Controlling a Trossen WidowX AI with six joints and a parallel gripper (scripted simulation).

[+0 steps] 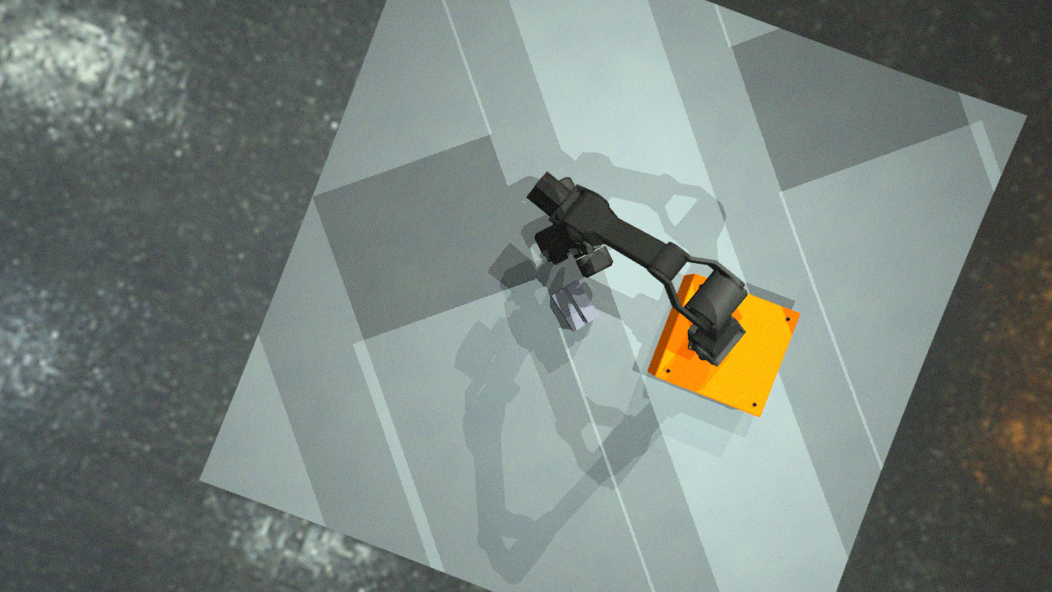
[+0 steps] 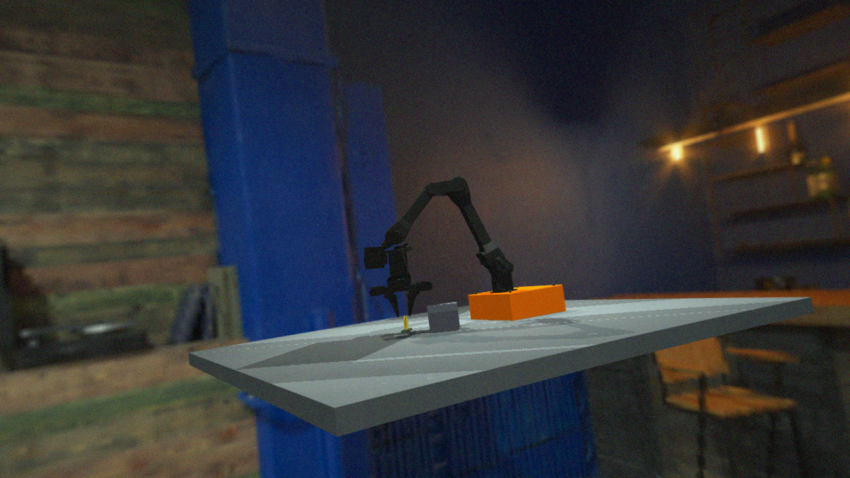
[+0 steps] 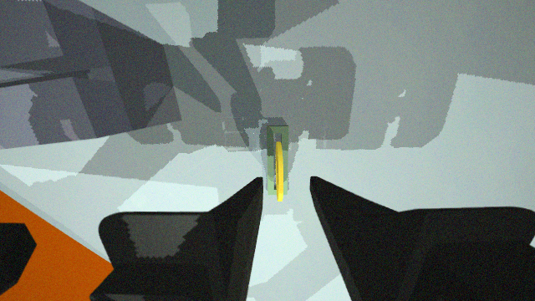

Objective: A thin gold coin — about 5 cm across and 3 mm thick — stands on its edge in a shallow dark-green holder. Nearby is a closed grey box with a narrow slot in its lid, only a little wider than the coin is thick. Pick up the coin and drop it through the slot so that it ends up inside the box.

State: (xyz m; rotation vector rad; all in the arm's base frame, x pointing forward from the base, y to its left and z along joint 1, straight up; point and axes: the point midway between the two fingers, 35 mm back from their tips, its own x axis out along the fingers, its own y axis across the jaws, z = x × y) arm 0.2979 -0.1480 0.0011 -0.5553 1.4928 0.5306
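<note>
Right now the gold coin is 20 mm below my gripper tip.
</note>
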